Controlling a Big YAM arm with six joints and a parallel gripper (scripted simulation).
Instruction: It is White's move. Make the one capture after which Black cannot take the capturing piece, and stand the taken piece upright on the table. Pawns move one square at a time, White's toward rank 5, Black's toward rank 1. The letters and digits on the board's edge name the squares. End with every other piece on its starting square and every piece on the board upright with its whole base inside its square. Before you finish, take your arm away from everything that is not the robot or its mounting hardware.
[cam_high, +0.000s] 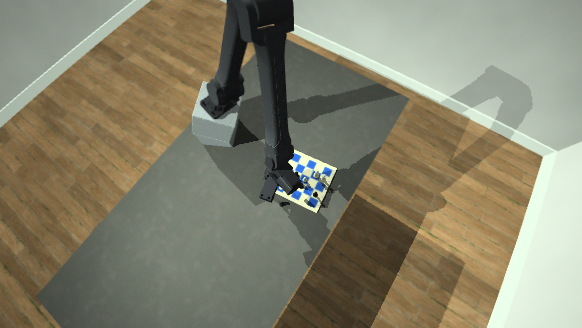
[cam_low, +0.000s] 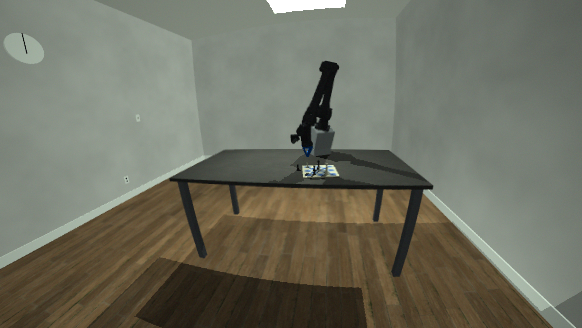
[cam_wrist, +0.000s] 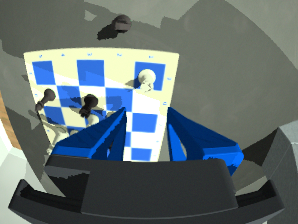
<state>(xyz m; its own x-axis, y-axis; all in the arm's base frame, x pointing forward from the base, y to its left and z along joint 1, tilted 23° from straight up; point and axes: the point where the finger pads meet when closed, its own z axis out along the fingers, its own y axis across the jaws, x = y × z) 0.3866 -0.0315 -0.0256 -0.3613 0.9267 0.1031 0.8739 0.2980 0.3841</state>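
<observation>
The white piece lies 7 cm below my hand. From my hand the other things lie so: black piece: 5 cm ahead, 5 cm to the right, 8 cm below; cream chessboard: 5 cm ahead, 9 cm to the left, 9 cm below.
</observation>
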